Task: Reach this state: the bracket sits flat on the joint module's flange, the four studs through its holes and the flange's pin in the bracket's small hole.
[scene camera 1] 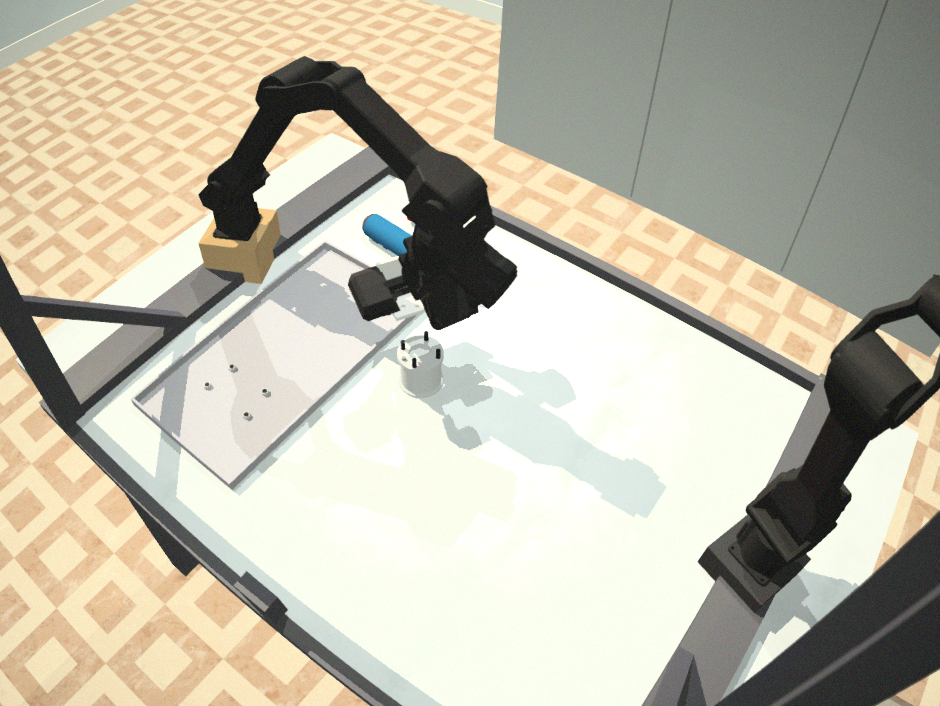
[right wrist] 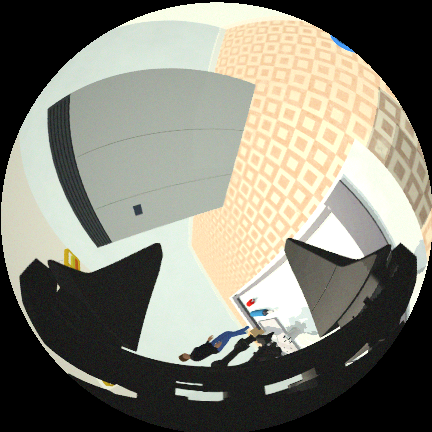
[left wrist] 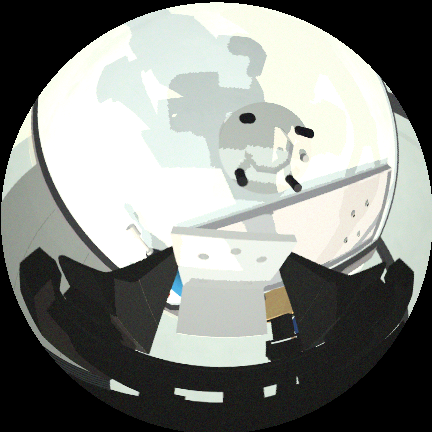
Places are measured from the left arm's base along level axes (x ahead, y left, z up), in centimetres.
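Pixels of known places: left gripper, fingertip midpoint: (scene camera 1: 412, 303) (right wrist: 274, 335) (left wrist: 230, 253); right gripper, fingertip midpoint: (right wrist: 224, 247); left arm's base, link origin: (scene camera 1: 237, 226) (right wrist: 252, 337) (left wrist: 280, 317); right arm's base, link origin: (scene camera 1: 760, 553).
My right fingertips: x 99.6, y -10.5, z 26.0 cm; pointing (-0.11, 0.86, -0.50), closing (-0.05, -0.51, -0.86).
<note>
Ahead of a thing's pixels: the offset from my right fingertips to its middle.
The joint module @[dz -29.7, dx -65.2, dy -8.4 cm] (scene camera 1: 421, 378) (left wrist: 230, 134) stands upright on the table, with four black studs rising from its flange; a small pin @[dz -27.5, dx -67.2, dy -9.9 cm] (left wrist: 304, 157) shows near the flange's edge in the left wrist view. My left gripper (scene camera 1: 411, 299) (left wrist: 230, 253) is shut on the light grey bracket @[dz -22.3, dx -68.2, dy -1.2 cm] (scene camera 1: 407, 308) (left wrist: 222, 307). The bracket is a bent plate; three holes show in its flange, and the fingers hide its sides. It is held above the table, apart from the studs, behind the module in scene camera 1. My right gripper (right wrist: 224, 247) is open and empty, away from the module.
A shallow tray @[dz -32.6, dx -86.3, dy -7.7 cm] (scene camera 1: 303, 357) (left wrist: 320, 227) lies beside the module with four small nuts in it. A blue-handled tool @[dz -31.4, dx -70.7, dy +15.0 cm] (scene camera 1: 384, 234) (right wrist: 260, 313) lies behind the left gripper. A red tool @[dz -31.7, dx -69.7, dy +24.5 cm] (right wrist: 250, 302) shows in the right wrist view. Dark rails edge the table.
</note>
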